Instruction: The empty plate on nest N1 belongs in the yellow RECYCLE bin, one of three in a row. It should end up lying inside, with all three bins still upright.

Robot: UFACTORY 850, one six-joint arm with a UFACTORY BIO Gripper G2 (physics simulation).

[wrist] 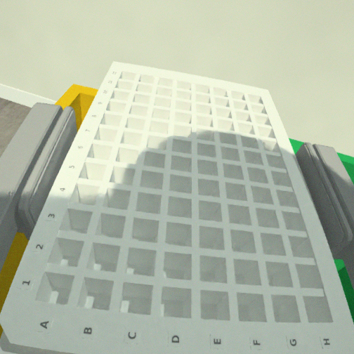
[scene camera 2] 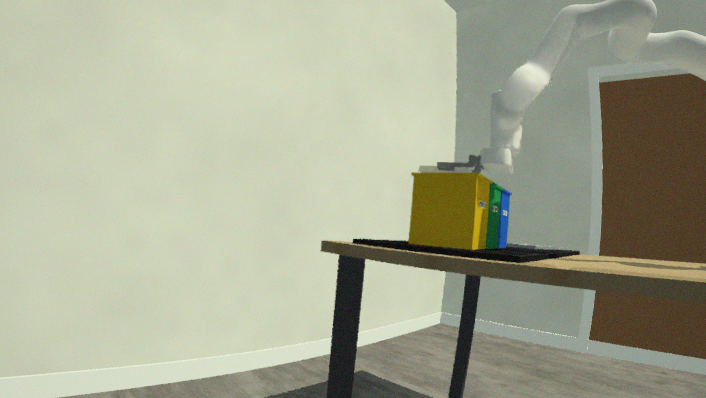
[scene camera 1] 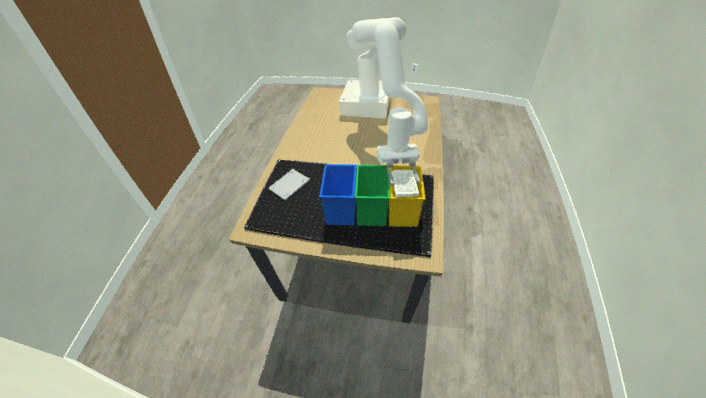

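The white plate with square wells (scene camera 1: 406,184) (scene camera 2: 427,169) (wrist: 192,192) is roughly level at the mouth of the yellow bin (scene camera 1: 405,212) (scene camera 2: 442,210) (wrist: 76,96), at about rim height. Its underside is hidden, so I cannot tell whether it touches the rim. My gripper (scene camera 1: 404,180) (scene camera 2: 451,165) (wrist: 187,180) is shut on the plate, with one grey finger along each long side. The yellow bin is upright at the right end of the row in scene camera 1.
The green bin (scene camera 1: 372,212) (scene camera 2: 493,220) (wrist: 346,282) stands upright beside the yellow one, then the blue bin (scene camera 1: 340,212) (scene camera 2: 504,225), also upright. A flat white rectangle (scene camera 1: 289,184) lies left of them on the black mat (scene camera 1: 290,220) (scene camera 2: 530,257) on the wooden table (scene camera 1: 310,125).
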